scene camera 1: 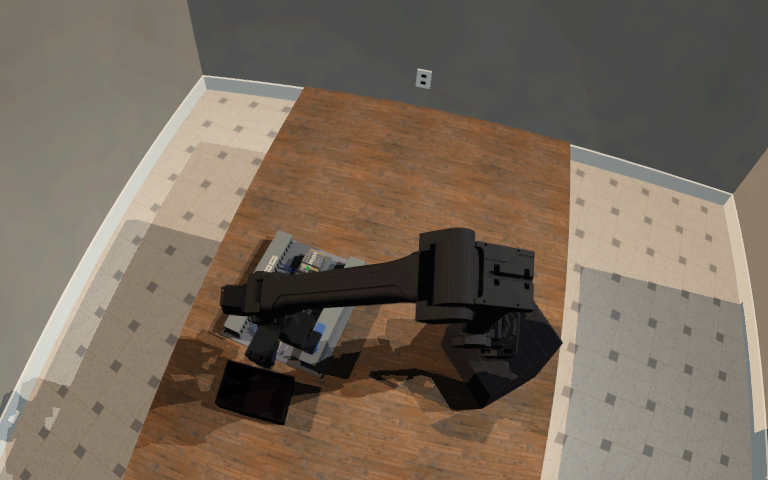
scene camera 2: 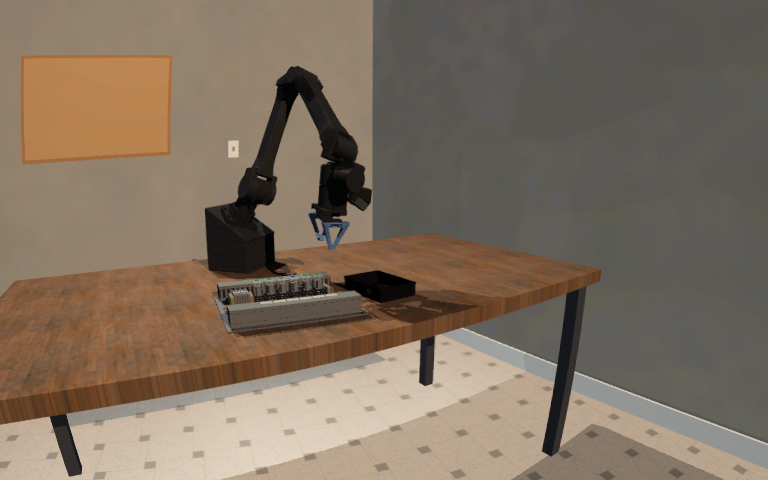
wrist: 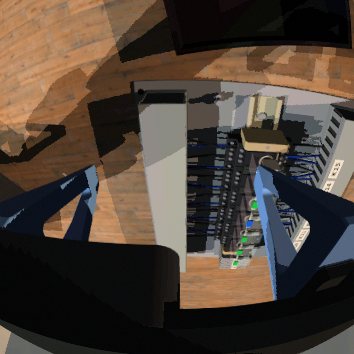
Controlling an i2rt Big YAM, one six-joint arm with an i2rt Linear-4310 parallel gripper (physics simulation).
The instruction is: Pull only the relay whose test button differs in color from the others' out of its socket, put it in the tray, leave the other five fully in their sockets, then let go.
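Seen in the pictures: gripper, between the fingertips: (scene camera 1: 296, 341) (scene camera 2: 326, 244) (wrist: 175, 173); arm's base, origin of its link: (scene camera 1: 500, 328) (scene camera 2: 237, 220).
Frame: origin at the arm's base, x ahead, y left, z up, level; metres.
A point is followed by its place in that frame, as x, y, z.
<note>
The relay with the blue test button (scene camera 2: 292, 277) @(0.477, 0.000, -0.087) (wrist: 250, 223) @(0.470, 0.005, -0.087) stands in its socket, third from the tray end of the row. The other relays have green buttons (scene camera 2: 268, 279) (wrist: 244, 240) and stand in the same row; the one nearest the tray is partly hidden by a finger in the wrist view. My gripper (scene camera 2: 326, 243) @(0.410, 0.125, -0.032) (wrist: 175, 173) @(0.410, 0.125, -0.032) is open and empty, above the level of the relays. In the wrist view its right finger is close to the row and its left finger is over wood beyond the panel. The black tray (scene camera 1: 249, 412) @(0.480, 0.291, -0.121) (scene camera 2: 396, 292) @(0.568, 0.236, -0.138) (wrist: 260, 47) @(0.479, 0.180, -0.121) stands beside the panel's end.
Grey wiring ducts (scene camera 2: 294, 310) (wrist: 162, 175) run along both sides of the relay row. A tan end block (wrist: 265, 141) @(0.484, 0.088, -0.119) stands at the row's tray end. Blue wires run between the sockets and ducts. The arm covers much of the panel in scene camera 1.
</note>
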